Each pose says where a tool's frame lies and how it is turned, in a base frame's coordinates. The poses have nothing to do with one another.
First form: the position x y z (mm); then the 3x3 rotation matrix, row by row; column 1 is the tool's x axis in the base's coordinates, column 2 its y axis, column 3 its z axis. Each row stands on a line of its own.
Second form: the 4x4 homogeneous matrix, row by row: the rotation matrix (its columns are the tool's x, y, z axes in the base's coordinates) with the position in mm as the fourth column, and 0 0 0 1 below. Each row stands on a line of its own. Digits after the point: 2 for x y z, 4 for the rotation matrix.
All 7 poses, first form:
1:
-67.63 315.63 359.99
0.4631 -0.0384 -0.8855
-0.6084 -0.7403 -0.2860
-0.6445 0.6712 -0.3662
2:
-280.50 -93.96 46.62
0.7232 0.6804 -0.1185
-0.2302 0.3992 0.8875
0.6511 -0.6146 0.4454
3:
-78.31 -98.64 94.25
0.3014 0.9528 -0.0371
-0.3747 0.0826 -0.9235
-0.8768 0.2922 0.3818
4:
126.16 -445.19 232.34
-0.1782 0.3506 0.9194
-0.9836 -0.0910 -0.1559
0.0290 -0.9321 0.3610
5:
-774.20 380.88 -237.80
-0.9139 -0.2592 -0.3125
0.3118 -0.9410 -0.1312
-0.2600 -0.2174 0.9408
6:
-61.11 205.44 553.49
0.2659 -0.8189 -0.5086
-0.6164 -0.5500 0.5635
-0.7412 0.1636 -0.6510
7:
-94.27 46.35 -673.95
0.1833 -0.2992 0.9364
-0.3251 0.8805 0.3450
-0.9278 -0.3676 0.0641
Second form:
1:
0.4631 -0.0384 -0.8855 -67.63
-0.6084 -0.7403 -0.2860 315.63
-0.6445 0.6712 -0.3662 359.99
0 0 0 1

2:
0.7232 0.6804 -0.1185 -280.50
-0.2302 0.3992 0.8875 -93.96
0.6511 -0.6146 0.4454 46.62
0 0 0 1

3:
0.3014 0.9528 -0.0371 -78.31
-0.3747 0.0826 -0.9235 -98.64
-0.8768 0.2922 0.3818 94.25
0 0 0 1

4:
-0.1782 0.3506 0.9194 126.16
-0.9836 -0.0910 -0.1559 -445.19
0.0290 -0.9321 0.3610 232.34
0 0 0 1

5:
-0.9139 -0.2592 -0.3125 -774.20
0.3118 -0.9410 -0.1312 380.88
-0.2600 -0.2174 0.9408 -237.80
0 0 0 1

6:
0.2659 -0.8189 -0.5086 -61.11
-0.6164 -0.5500 0.5635 205.44
-0.7412 0.1636 -0.6510 553.49
0 0 0 1

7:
0.1833 -0.2992 0.9364 -94.27
-0.3251 0.8805 0.3450 46.35
-0.9278 -0.3676 0.0641 -673.95
0 0 0 1

